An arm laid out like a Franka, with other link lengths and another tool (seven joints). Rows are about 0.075 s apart.
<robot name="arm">
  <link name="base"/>
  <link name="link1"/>
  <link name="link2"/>
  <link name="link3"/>
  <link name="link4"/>
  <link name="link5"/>
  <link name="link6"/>
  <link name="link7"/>
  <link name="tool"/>
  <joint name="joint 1" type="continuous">
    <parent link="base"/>
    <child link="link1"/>
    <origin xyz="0 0 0.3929"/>
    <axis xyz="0 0 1"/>
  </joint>
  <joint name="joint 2" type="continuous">
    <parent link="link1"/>
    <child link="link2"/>
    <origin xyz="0 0 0"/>
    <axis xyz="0 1 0"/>
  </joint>
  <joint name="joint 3" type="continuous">
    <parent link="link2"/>
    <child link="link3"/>
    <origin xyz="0 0 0.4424"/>
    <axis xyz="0 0 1"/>
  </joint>
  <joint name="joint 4" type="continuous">
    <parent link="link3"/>
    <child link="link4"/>
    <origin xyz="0.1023 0 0"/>
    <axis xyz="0 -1 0"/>
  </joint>
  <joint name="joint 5" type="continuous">
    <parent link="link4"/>
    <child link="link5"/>
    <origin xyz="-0.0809 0 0.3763"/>
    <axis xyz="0 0 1"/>
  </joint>
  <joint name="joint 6" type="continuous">
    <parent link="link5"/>
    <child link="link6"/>
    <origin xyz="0 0 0"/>
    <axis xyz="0 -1 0"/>
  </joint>
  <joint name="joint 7" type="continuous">
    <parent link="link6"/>
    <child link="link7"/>
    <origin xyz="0.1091 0 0"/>
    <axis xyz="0 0 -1"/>
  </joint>
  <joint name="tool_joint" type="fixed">
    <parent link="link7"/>
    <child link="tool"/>
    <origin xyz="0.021 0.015 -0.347" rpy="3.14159 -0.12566 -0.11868"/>
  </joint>
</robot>
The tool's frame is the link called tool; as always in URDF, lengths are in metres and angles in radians. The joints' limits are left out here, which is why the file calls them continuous.
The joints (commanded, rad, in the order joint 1, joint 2, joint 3, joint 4, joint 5, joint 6, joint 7), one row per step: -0.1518 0.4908 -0.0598 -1.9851 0.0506 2.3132 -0.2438; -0.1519 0.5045 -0.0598 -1.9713 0.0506 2.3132 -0.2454; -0.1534 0.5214 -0.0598 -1.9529 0.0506 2.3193 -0.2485; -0.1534 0.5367 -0.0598 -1.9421 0.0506 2.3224 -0.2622; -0.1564 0.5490 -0.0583 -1.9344 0.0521 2.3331 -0.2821; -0.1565 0.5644 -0.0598 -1.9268 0.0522 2.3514 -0.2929; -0.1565 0.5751 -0.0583 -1.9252 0.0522 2.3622 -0.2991; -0.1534 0.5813 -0.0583 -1.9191 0.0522 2.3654 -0.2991
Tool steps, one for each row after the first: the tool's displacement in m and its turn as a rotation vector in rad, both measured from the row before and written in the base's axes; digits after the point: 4 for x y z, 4 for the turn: 0.0046 -0.0010 -0.0041 -0.0005 0.0000 0.0019; 0.0084 -0.0028 -0.0042 -0.0022 -0.0073 0.0021; 0.0031 -0.0006 -0.0062 0.0014 0.0010 0.0139; 0.0045 -0.0016 -0.0047 0.0023 -0.0069 0.0170; 0.0062 -0.0027 -0.0064 -0.0029 -0.0102 0.0095; 0.0017 0.0006 -0.0060 0.0003 -0.0018 0.0075; 0.0033 0.0014 -0.0018 -0.0011 -0.0029 0.0033
